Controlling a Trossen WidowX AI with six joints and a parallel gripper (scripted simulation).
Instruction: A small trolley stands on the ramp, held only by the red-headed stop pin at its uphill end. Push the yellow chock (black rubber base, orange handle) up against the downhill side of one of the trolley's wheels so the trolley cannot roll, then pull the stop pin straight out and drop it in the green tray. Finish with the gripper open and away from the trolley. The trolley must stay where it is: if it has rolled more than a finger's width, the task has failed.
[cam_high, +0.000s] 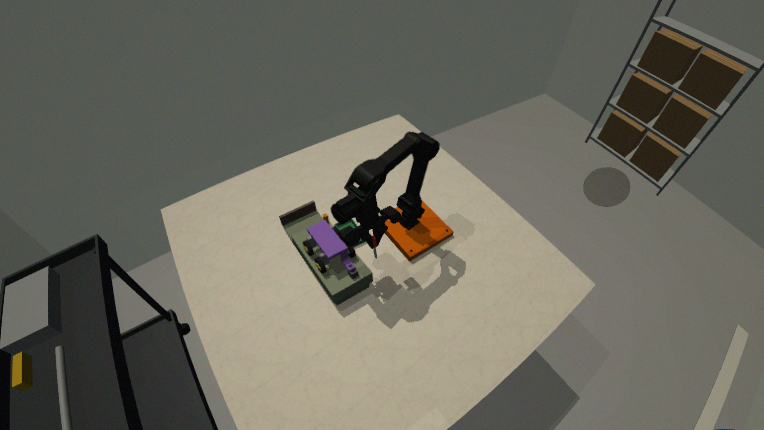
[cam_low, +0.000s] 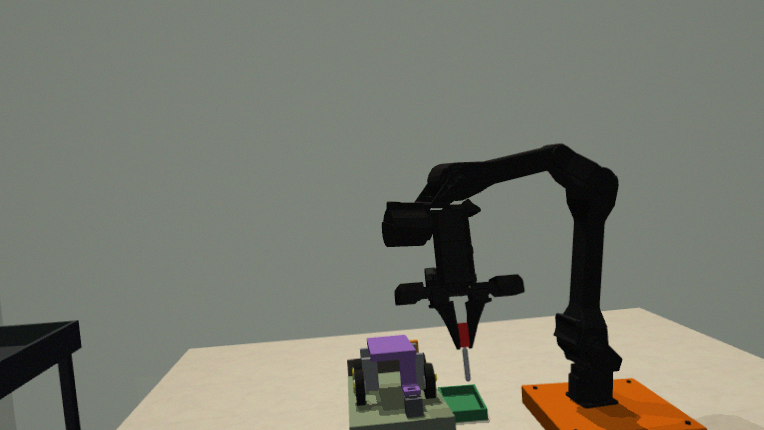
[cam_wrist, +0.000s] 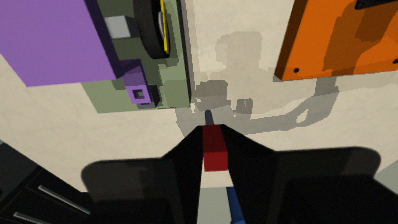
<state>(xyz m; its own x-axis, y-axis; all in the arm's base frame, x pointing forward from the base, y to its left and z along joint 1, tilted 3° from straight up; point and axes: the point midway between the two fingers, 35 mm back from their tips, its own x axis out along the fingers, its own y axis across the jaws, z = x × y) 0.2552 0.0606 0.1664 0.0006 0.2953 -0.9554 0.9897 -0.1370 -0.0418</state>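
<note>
Now: gripper tip 50 mm past the green tray, 190 mm to the left of it and 180 mm above it. The rest, counted from my gripper tip: trolley 80 mm ahead, 130 mm to the right, 60 mm below; then red-headed stop pin right at my gripper tip; then grey-green ramp 80 mm ahead, 130 mm to the right, 130 mm below.
</note>
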